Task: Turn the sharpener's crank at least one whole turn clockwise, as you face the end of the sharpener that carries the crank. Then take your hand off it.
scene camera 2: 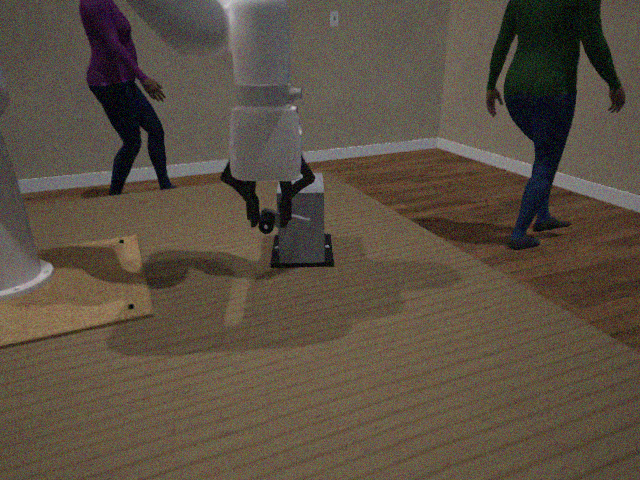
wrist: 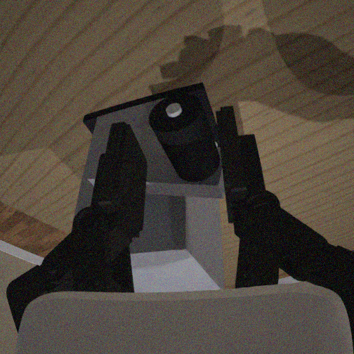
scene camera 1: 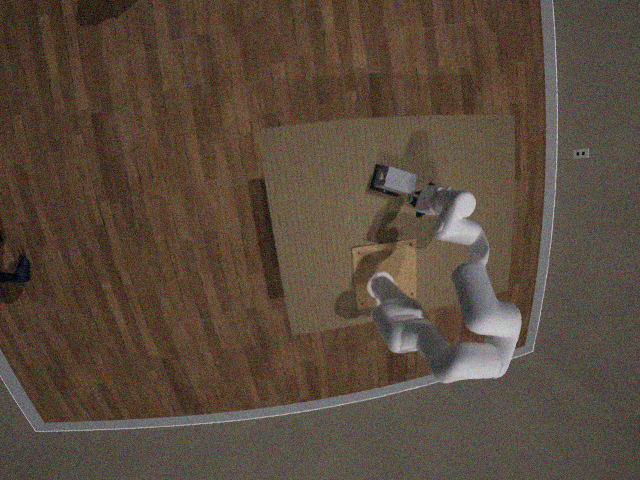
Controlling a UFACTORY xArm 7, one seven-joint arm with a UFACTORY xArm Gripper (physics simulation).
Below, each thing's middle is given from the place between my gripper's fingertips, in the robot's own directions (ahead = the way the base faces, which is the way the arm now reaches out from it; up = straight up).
My hand is 2 cm short of the sharpener crank (scene camera 2: 269,218) and 1 cm to the right of it.
